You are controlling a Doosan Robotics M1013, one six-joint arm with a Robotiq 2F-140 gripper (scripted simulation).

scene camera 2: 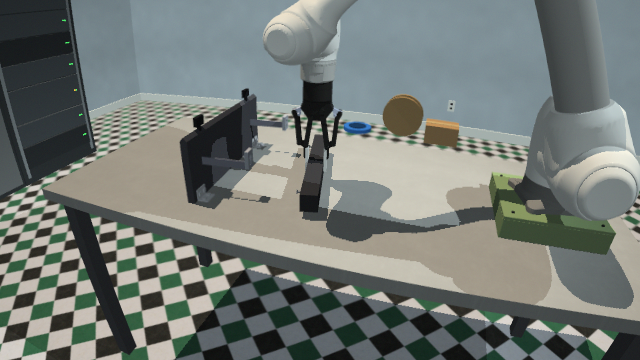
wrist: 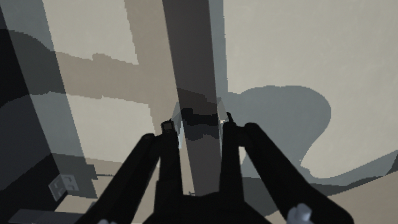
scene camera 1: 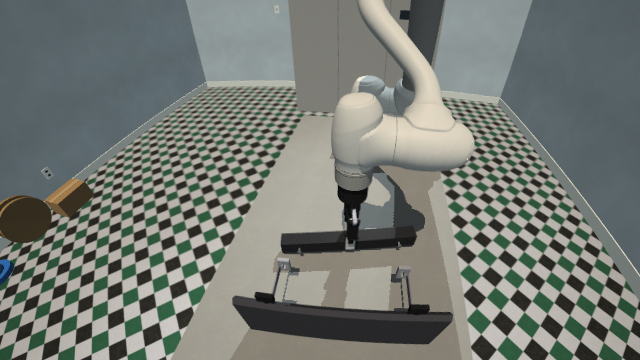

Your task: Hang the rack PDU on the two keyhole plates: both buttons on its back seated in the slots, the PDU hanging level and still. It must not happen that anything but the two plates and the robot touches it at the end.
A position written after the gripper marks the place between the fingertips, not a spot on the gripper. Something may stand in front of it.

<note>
In view: the gripper [scene camera 2: 315,169] and a dark upright panel [scene camera 2: 228,138].
The gripper also shows in the wrist view [wrist: 199,109] and in scene camera 1 [scene camera 1: 348,241].
</note>
